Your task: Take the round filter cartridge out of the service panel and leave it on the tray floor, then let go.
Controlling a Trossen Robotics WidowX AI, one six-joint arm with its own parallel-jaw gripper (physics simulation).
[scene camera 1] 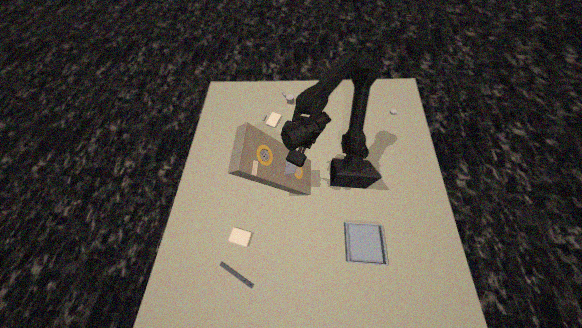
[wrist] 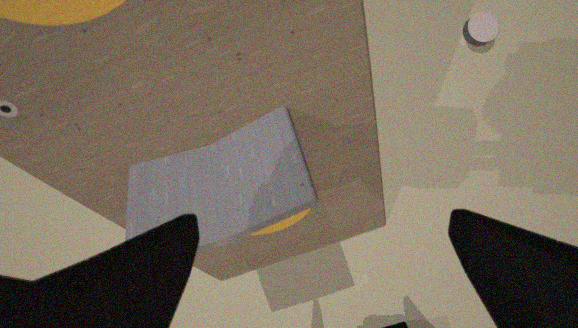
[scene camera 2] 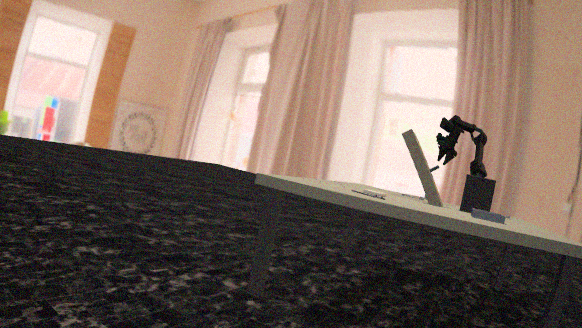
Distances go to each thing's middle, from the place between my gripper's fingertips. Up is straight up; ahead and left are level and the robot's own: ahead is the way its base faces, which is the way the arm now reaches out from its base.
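Grey tray (scene camera 1: 364,243): seen far behind my hand, far to the left of it and some way below it.
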